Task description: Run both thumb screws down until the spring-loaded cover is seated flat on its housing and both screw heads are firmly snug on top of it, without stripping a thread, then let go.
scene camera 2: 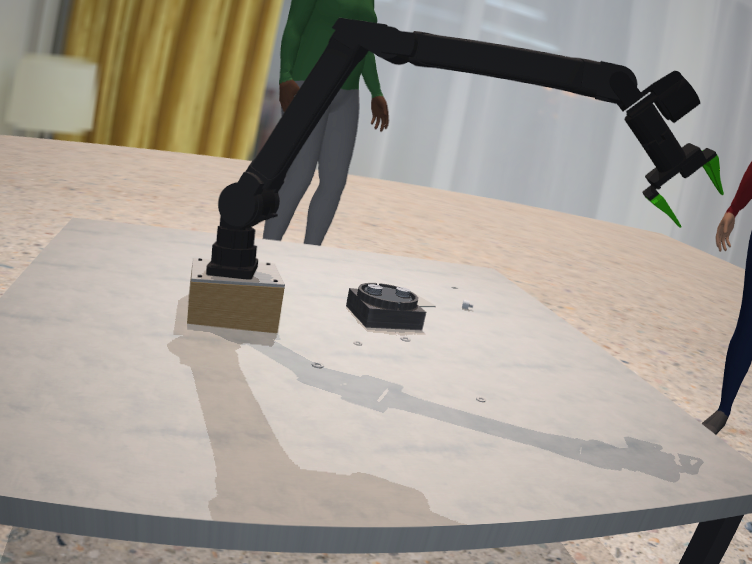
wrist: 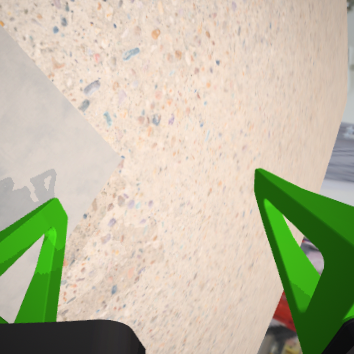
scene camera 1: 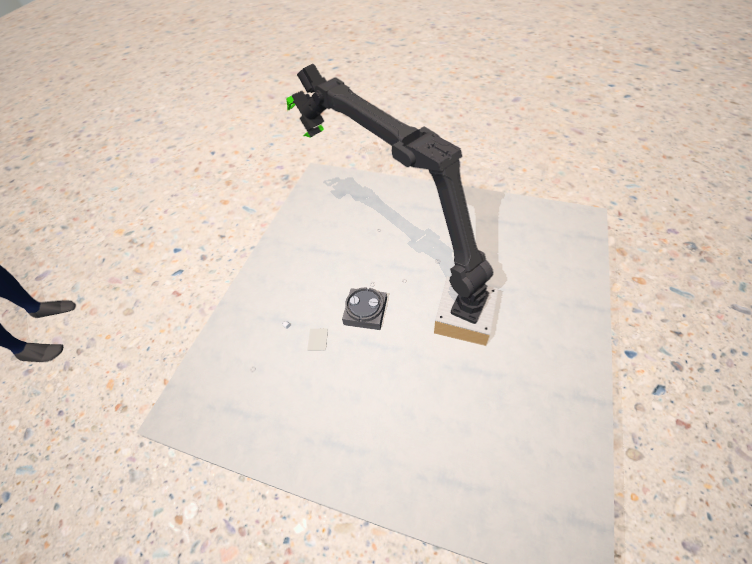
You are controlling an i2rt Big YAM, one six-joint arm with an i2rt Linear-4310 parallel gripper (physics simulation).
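Frame: origin at the arm's base, x ahead, y left, z up, level; millimetres.
Seen in the pictures: gripper, fingertip midpoint: [scene camera 2: 701, 210] [wrist: 155, 193] [scene camera 1: 296, 122]; arm's base at its link origin: [scene camera 2: 232, 270] [scene camera 1: 469, 303].
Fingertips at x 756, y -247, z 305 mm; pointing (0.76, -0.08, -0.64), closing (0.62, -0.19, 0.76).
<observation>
Pixels of each thing's top centre, then the offset from my fingertips to it.
- black square housing at its top centre: [scene camera 2: 388, 292] [scene camera 1: 364, 302] 444 mm back, 371 mm left, 333 mm down
- dark round cover at its top centre: [scene camera 2: 388, 293] [scene camera 1: 364, 303] 444 mm back, 371 mm left, 334 mm down
- thin beige plate at its top centre: [scene camera 2: 415, 299] [scene camera 1: 317, 339] 355 mm back, 534 mm left, 386 mm down
- small silver part at its top centre: [scene camera 2: 468, 301] [scene camera 1: 284, 322] 228 mm back, 536 mm left, 369 mm down
- ring at its top centre: [scene camera 2: 358, 342] [scene camera 1: 404, 280] 505 mm back, 197 mm left, 387 mm down
The black square housing [scene camera 1: 362, 323] [scene camera 2: 394, 318] sits on the table. The dark round cover [scene camera 1: 364, 311] [scene camera 2: 388, 295] lies inside a raised ring on top and looks about level; whether it is seated flat is too small to tell. Two silver slotted thumb screws stand on it side by side: one screw [scene camera 1: 354, 300] [scene camera 2: 374, 290] and the other screw [scene camera 1: 373, 302] [scene camera 2: 402, 292]. How snug their heads are cannot be told. My gripper [scene camera 1: 297, 122] [scene camera 2: 701, 210] [wrist: 155, 193] is open and empty, high and far from the housing, beyond a table corner. The housing does not show in the wrist view.
A thin beige plate [scene camera 1: 317, 339] and a small silver part [scene camera 1: 286, 324] [scene camera 2: 467, 305] lie beside the housing. Several small rings are scattered around, one ring [scene camera 1: 404, 281] [scene camera 2: 357, 343] near it. The arm's base block [scene camera 1: 461, 332] [scene camera 2: 233, 306] stands on the housing's other side. People stand beyond the table [scene camera 1: 394, 424] [scene camera 2: 109, 394].
</observation>
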